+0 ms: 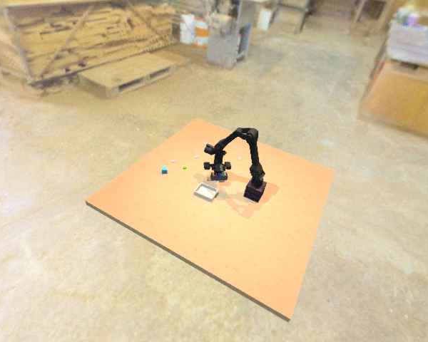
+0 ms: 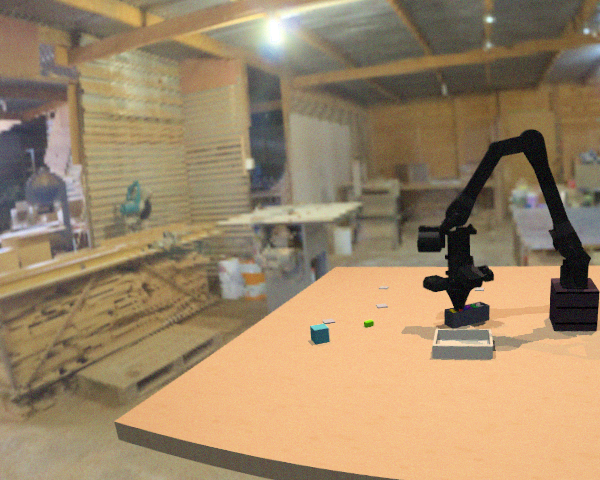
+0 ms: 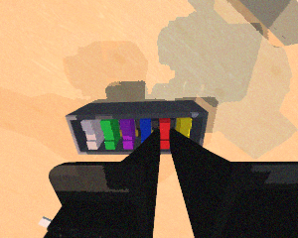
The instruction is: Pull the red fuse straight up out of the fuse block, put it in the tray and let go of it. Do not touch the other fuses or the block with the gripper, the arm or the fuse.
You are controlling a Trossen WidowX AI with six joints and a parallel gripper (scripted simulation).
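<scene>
My gripper tip is now 10 mm to the left of the blue fuse, 10 mm past it and 10 mm above it. Round my gripper tip: grey tray (170 mm to the left, 40 mm behind, 30 mm below); yellow fuse (10 mm to the left, 10 mm below, 10 mm ahead); red fuse (10 mm below).
</scene>
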